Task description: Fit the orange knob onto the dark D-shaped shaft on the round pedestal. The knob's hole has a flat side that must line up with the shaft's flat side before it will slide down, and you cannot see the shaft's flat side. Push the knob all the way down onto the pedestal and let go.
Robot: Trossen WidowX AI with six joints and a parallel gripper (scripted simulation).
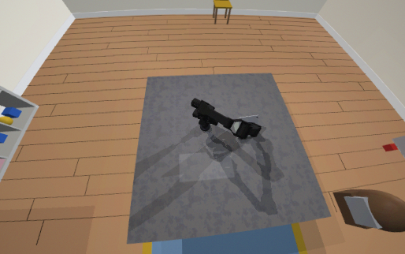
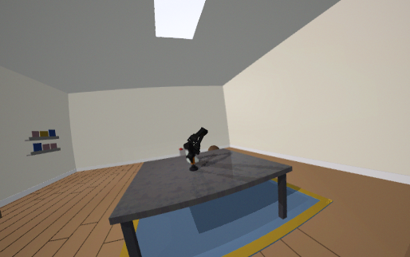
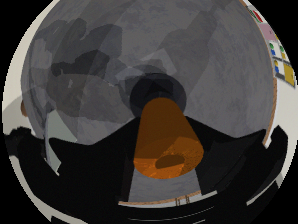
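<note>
My gripper tip is now 20 mm below the orange knob. From my gripper tip the other things lie so: dark round pedestal (40 mm below).
</note>
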